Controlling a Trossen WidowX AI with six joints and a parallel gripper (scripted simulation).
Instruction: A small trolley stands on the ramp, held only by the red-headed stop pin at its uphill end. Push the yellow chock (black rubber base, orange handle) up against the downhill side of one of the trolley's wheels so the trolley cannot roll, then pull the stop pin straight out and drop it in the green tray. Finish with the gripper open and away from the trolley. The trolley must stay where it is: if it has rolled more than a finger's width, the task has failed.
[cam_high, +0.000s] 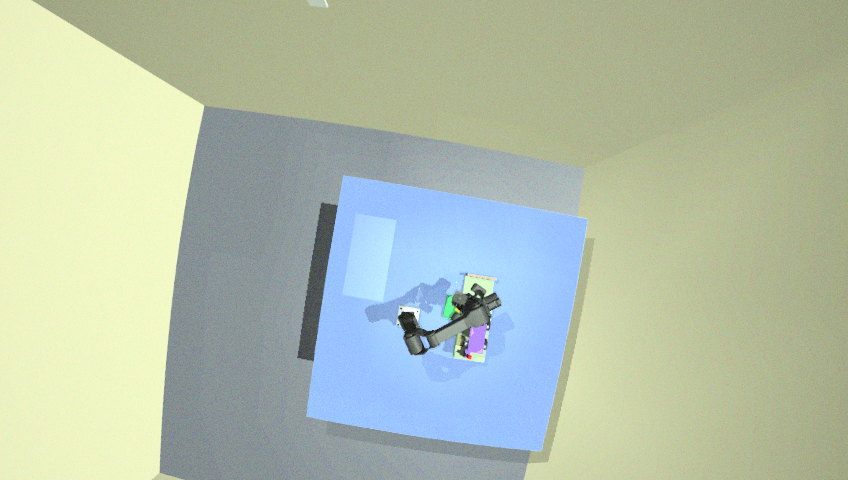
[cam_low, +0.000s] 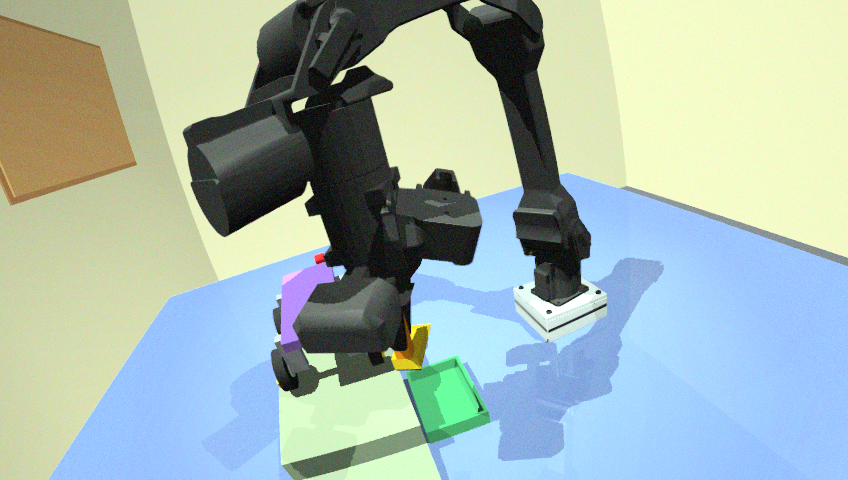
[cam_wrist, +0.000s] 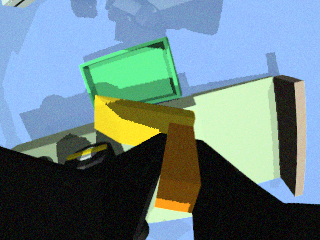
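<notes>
Now: the red-headed stop pin 270 mm to the right of my gripper tip, 20 mm below it and 10 mm ahead of it. From my gripper tip the other things lie so: green tray (160 mm below, 60 mm to the right, 40 mm behind); trolley (170 mm to the right, 50 mm ahead, 40 mm below); yellow chock (20 mm to the right, 10 mm below, 10 mm behind).
</notes>
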